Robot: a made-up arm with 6 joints.
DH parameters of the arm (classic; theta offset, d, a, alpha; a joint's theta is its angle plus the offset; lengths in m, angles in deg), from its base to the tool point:
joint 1: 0 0.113 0 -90
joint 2: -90 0 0.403 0
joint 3: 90 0.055 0 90
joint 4: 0 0.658 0 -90
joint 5: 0 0 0 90
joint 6: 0 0.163 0 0
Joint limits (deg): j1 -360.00..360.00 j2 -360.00..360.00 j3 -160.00..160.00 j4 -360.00..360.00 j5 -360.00..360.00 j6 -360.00..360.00
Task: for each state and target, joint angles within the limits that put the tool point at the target. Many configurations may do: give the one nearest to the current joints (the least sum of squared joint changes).
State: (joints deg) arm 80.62 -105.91 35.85 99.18 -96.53 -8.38
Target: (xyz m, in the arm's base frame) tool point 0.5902 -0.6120 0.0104
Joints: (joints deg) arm 128.12 -134.07 58.76 102.29 -117.34 -8.38
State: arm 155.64 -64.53 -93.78 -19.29 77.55 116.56
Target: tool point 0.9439 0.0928 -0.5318
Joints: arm 187.02 -102.10 -40.62 -17.40 40.76 116.56
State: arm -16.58 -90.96 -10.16 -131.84 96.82 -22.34
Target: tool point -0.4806 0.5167 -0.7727
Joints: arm -50.07 -128.46 -11.62 -139.89 61.11 -22.34
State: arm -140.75 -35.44 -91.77 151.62 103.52 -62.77
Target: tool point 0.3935 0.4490 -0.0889
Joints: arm -120.10 -36.25 -97.07 157.44 105.54 -62.77
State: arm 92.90 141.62 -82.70 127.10 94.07 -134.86
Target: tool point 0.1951 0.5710 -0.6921
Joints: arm 53.42 177.51 -43.51 127.20 82.07 -134.86
